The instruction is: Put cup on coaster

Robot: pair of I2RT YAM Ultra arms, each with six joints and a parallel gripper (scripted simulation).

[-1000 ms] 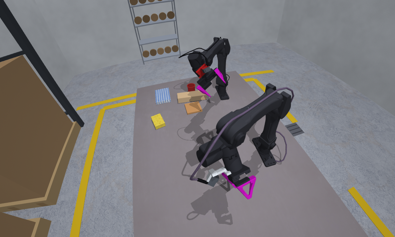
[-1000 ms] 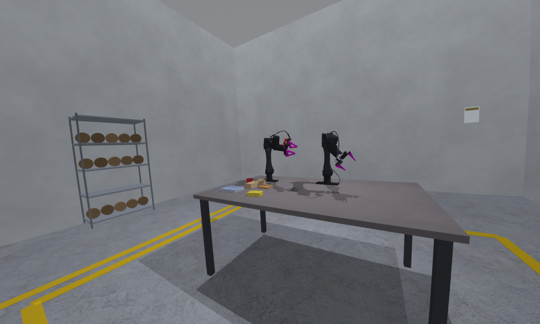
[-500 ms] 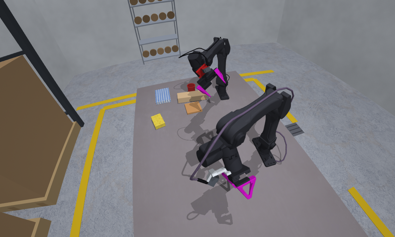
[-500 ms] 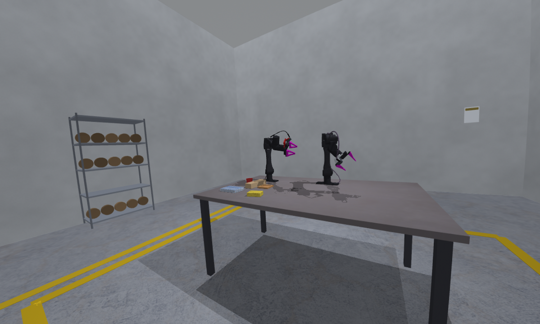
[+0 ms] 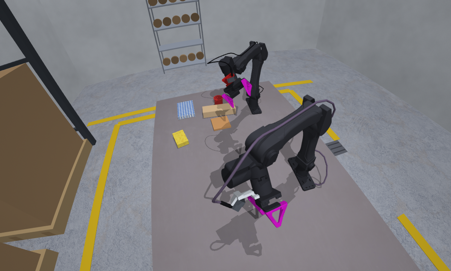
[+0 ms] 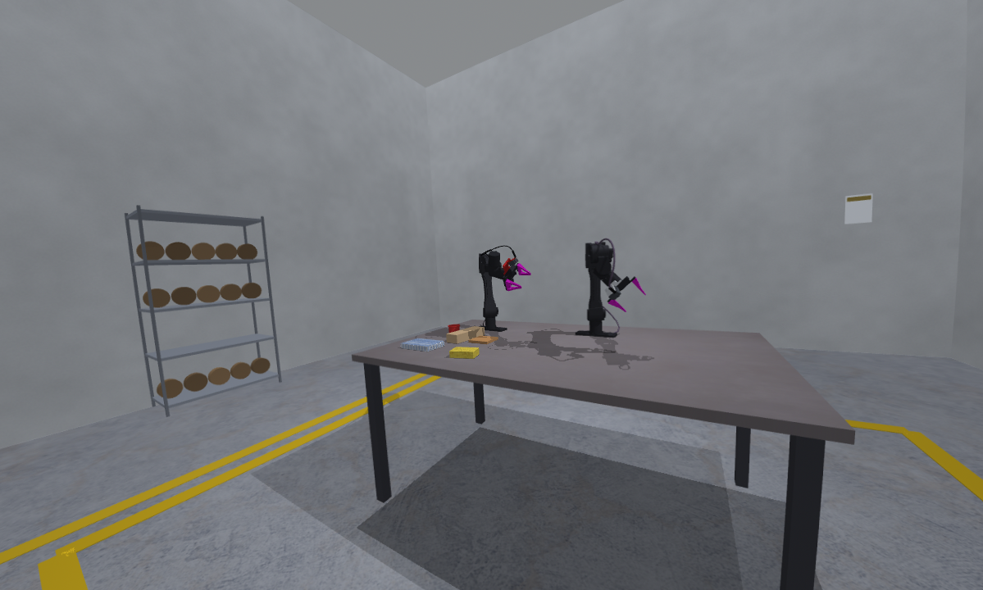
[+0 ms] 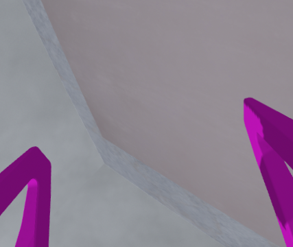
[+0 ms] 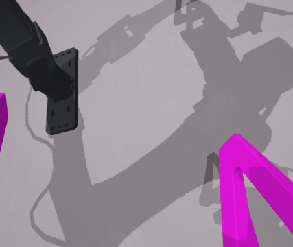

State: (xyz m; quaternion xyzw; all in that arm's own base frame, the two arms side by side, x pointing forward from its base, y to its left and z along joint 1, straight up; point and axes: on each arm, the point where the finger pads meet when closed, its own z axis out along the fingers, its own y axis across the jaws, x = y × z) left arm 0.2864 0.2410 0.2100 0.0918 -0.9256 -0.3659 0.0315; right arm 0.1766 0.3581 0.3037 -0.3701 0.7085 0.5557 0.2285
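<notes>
My right gripper is now 1 cm short of the red cup, 43 cm to the left of it and 27 cm above it. From my right hand the other things lie so: tan wooden block: 3 cm ahead, 34 cm to the right, 28 cm below; orange square coaster: 5 cm ahead, 22 cm to the right, 30 cm below.
</notes>
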